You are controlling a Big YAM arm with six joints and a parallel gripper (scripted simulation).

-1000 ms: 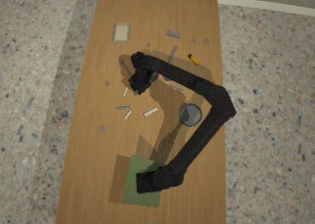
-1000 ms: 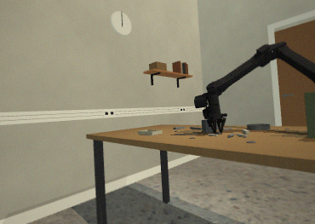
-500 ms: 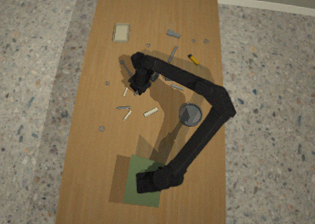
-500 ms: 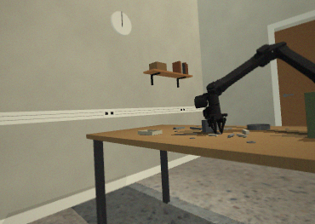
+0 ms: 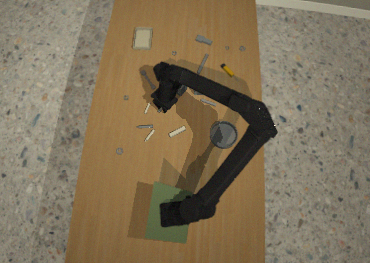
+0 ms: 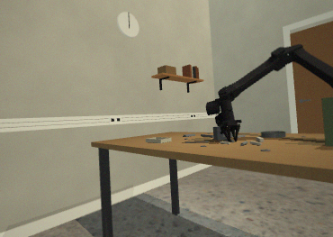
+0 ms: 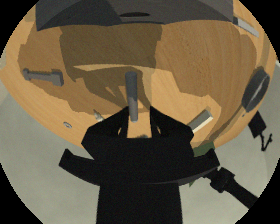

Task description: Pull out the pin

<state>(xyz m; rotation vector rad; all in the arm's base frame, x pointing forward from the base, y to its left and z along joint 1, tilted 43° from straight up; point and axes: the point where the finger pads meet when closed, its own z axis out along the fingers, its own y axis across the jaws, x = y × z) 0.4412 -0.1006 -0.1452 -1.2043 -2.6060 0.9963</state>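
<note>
Now: hand 110 mm past the white stick and 60 mm to the left of it. The rest, counted from my hand: shallow tray (400 mm ahead, 90 mm to the left); round dish (260 mm to the right, 140 mm behind); slim grey pin (20 mm ahead, 10 mm to the right).
</note>
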